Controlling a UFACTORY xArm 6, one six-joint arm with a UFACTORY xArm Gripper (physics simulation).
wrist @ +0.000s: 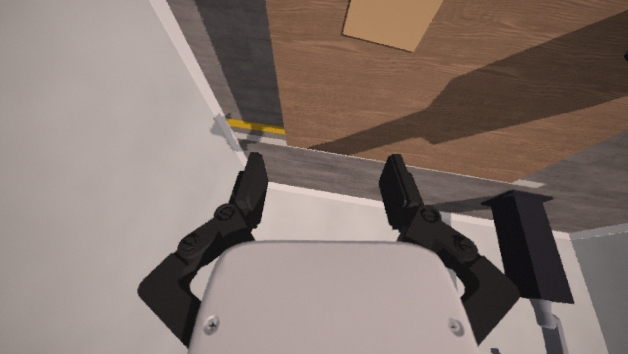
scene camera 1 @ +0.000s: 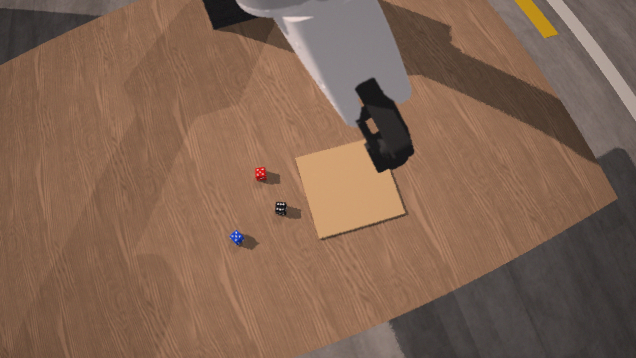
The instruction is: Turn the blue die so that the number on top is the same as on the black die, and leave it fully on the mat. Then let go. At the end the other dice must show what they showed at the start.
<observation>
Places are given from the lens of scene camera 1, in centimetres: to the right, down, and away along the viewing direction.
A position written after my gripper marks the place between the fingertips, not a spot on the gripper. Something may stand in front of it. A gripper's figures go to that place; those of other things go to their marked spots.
my gripper (scene camera 1: 368,117): 4, -5, 35
tan mat (scene camera 1: 344,190): 4, 2, 68
</observation>
